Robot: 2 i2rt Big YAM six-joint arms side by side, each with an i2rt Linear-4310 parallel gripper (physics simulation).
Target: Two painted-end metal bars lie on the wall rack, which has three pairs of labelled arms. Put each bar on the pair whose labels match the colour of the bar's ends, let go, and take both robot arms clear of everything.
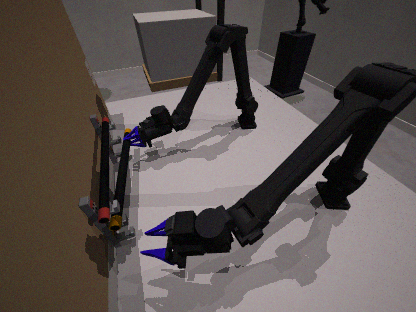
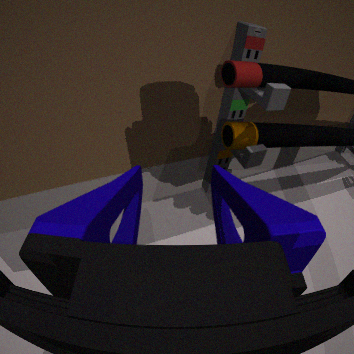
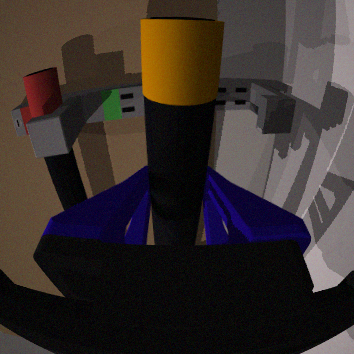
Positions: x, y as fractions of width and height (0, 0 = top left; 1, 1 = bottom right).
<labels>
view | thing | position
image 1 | my left gripper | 0.34, 0.78
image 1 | orange-ended bar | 0.28, 0.70
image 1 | red-ended bar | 0.25, 0.67
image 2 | my left gripper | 0.50, 0.49
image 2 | brown wall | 0.27, 0.27
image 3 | my right gripper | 0.50, 0.49
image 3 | orange-ended bar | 0.51, 0.16
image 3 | red-ended bar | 0.18, 0.48
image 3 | brown wall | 0.25, 0.15
</labels>
